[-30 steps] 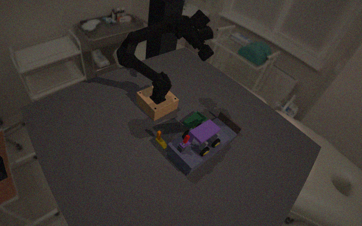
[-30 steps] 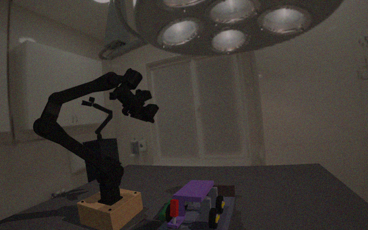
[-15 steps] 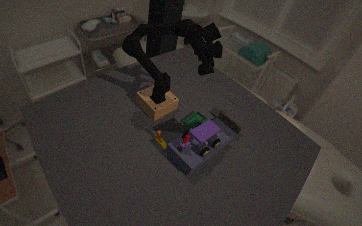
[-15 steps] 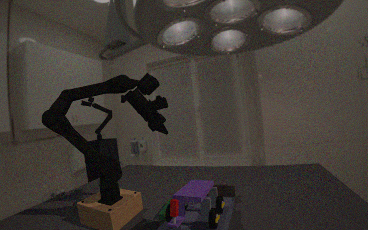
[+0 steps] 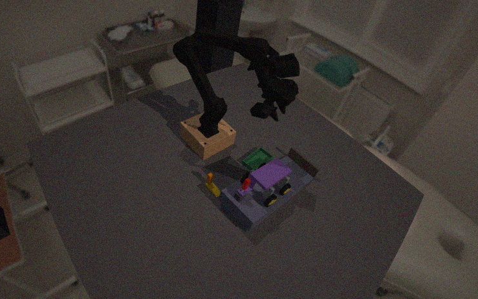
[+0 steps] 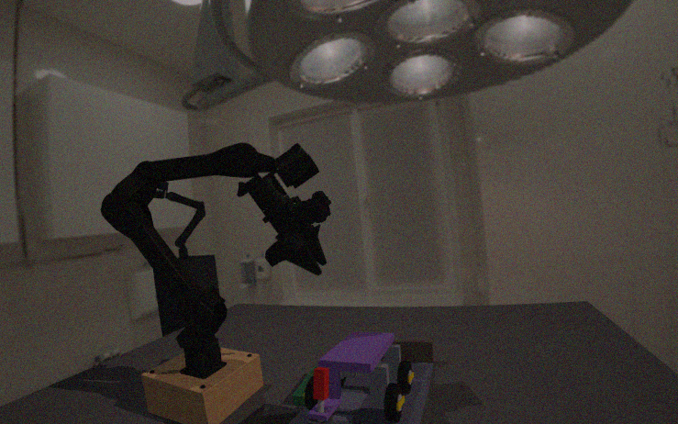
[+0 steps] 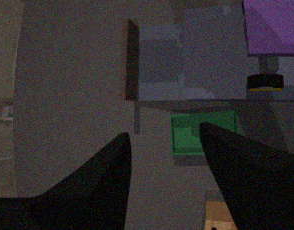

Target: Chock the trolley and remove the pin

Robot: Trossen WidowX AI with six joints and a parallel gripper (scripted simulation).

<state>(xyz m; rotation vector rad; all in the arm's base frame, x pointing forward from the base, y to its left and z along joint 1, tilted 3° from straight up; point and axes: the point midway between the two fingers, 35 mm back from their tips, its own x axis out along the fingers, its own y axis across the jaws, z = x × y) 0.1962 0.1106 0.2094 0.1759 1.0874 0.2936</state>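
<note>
Now: the yellow chock 30 mm behind my gripper tip, 250 mm to the right of it and 220 mm below it. Round my gripper tip: purple trolley (110 mm ahead, 140 mm to the right, 130 mm below); then green tray (20 mm behind, 20 mm to the right, 250 mm below); then ramp (110 mm ahead, 140 mm to the right, 200 mm below).
</note>
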